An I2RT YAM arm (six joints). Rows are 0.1 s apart.
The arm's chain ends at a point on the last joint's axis. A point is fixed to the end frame.
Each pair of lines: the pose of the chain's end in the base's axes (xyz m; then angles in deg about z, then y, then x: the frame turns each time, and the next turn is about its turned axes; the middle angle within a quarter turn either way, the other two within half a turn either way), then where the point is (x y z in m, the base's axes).
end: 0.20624 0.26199 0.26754 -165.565 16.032 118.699
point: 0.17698 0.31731 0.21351
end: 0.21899 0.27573 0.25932 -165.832 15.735 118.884
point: 0.18981 0.33098 0.20517
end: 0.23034 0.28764 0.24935 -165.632 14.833 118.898
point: 0.20015 0.34257 0.19543
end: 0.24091 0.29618 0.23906 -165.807 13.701 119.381
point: 0.21007 0.35057 0.18496
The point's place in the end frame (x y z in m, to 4 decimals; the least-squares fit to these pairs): 0.0289 -0.0128 0.0764
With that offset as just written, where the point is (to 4 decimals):
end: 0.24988 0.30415 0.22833 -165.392 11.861 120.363
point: 0.2174 0.3571 0.1738
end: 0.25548 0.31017 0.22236 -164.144 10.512 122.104
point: 0.2214 0.3607 0.1665
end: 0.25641 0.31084 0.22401 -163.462 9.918 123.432
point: 0.2217 0.3597 0.1670
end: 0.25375 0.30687 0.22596 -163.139 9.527 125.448
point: 0.2192 0.3537 0.1672
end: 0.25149 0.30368 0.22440 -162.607 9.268 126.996
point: 0.2170 0.3487 0.1643
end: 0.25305 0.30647 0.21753 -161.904 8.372 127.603
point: 0.2174 0.3503 0.1572
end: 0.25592 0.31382 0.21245 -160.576 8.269 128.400
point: 0.2195 0.3560 0.1514
